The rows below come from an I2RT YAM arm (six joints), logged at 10 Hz.
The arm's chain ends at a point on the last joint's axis. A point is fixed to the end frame.
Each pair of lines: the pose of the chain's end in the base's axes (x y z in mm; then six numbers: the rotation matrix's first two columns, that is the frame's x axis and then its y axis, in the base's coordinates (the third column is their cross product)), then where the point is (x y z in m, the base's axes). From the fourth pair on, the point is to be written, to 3 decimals.
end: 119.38 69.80 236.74 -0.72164 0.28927 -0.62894 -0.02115 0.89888 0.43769
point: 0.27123 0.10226 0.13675
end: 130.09 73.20 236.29 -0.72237 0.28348 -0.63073 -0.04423 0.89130 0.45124
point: 0.28204 0.11046 0.13815
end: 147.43 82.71 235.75 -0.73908 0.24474 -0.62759 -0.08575 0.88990 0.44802
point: 0.29679 0.12703 0.13657
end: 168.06 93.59 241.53 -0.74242 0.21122 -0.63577 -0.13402 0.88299 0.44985
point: 0.316 0.145 0.144
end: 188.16 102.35 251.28 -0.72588 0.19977 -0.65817 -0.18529 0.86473 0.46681
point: 0.338 0.162 0.161
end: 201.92 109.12 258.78 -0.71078 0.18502 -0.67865 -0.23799 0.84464 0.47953
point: 0.352 0.178 0.175
